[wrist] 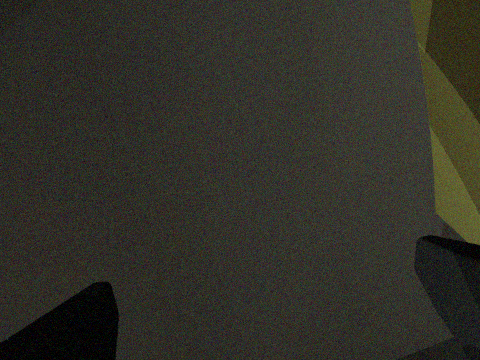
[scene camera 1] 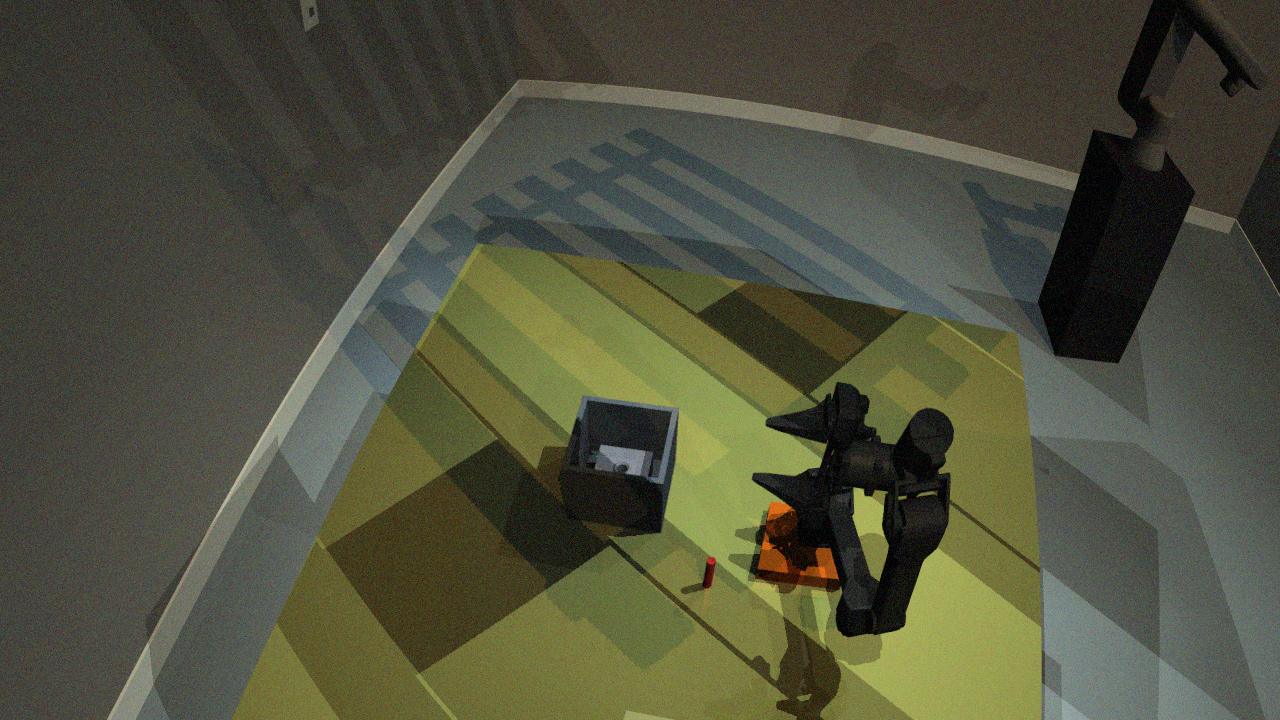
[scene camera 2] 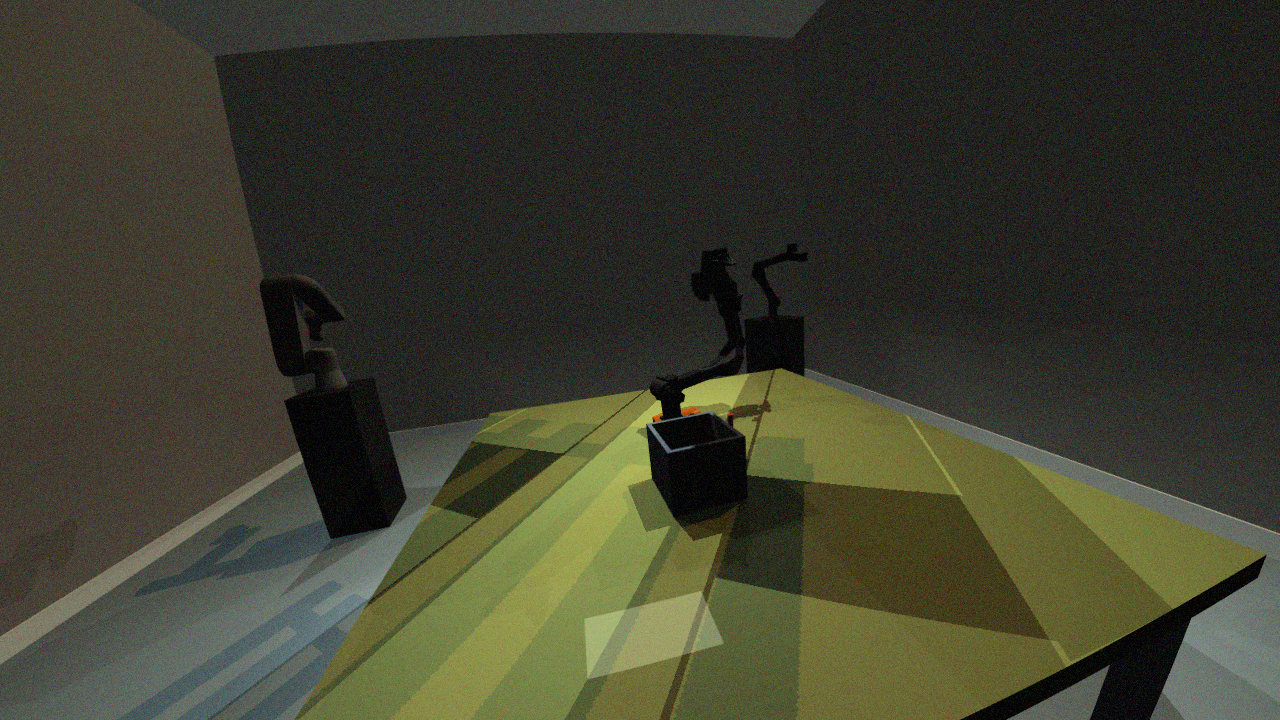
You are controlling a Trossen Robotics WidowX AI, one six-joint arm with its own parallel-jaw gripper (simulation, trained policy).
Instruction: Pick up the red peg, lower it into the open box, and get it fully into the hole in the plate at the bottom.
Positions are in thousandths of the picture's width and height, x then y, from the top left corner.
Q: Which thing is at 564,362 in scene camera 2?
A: The gripper.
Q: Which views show the pale plate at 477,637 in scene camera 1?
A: Scene camera 1 only.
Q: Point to a dark grey box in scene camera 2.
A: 546,642
